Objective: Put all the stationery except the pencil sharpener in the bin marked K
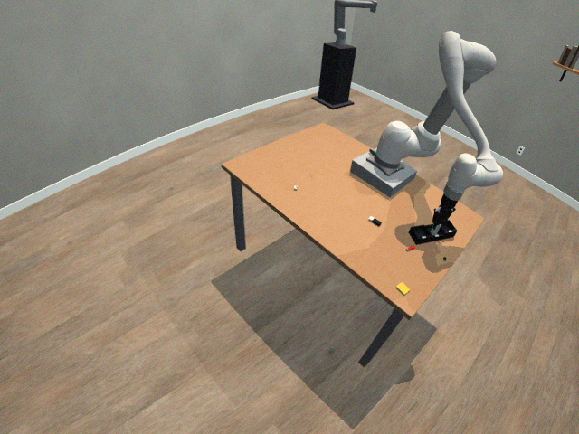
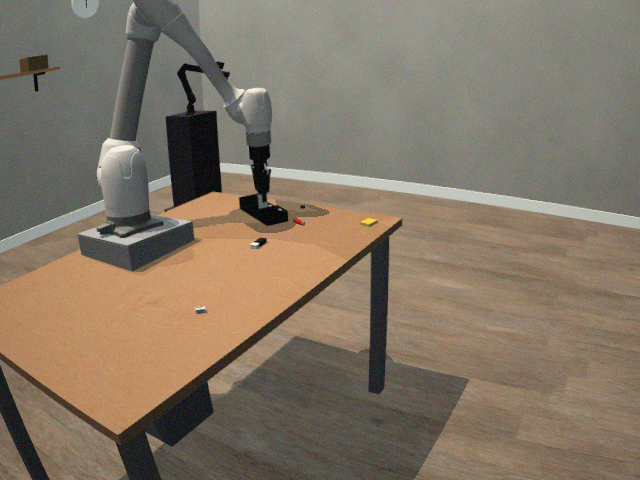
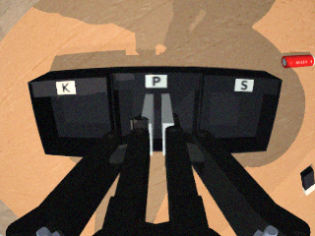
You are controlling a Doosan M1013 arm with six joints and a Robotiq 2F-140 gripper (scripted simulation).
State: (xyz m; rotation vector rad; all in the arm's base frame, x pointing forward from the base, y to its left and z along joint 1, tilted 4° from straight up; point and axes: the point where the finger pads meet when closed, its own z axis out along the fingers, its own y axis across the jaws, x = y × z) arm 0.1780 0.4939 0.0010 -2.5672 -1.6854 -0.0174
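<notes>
The black three-compartment bin lies 30 mm below my hand. The rest, counted from my hand: black-and-white eraser (250 mm to the right, 190 mm ahead, 40 mm below); then small red cylinder (180 mm ahead, 40 mm below, 20 mm to the right); then small black round thing (130 mm to the left, 80 mm ahead, 50 mm below).
</notes>
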